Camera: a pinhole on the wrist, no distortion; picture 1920 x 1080 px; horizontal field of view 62.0 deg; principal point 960.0 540.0 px. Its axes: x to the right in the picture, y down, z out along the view. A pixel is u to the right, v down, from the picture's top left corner.
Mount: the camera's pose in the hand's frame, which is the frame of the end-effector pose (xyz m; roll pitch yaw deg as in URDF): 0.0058 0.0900 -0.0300 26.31 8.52 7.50
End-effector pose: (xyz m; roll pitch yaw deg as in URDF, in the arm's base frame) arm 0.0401 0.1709 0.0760 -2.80 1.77 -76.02
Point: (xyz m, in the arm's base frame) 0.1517 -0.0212 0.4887
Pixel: 1371 1043
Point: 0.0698 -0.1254 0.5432
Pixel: 1454 728
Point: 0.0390 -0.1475 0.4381
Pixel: 1628 514
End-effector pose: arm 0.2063 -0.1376 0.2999 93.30 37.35 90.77
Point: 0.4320 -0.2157 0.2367
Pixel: 465 312
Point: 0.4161 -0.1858 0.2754
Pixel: 453 494
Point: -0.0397 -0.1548 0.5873
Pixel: behind the camera
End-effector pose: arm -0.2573 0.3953 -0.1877 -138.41 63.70 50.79
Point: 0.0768 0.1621 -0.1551
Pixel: behind the camera
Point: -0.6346 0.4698 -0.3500
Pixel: 860 595
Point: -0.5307 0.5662 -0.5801
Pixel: 1726 501
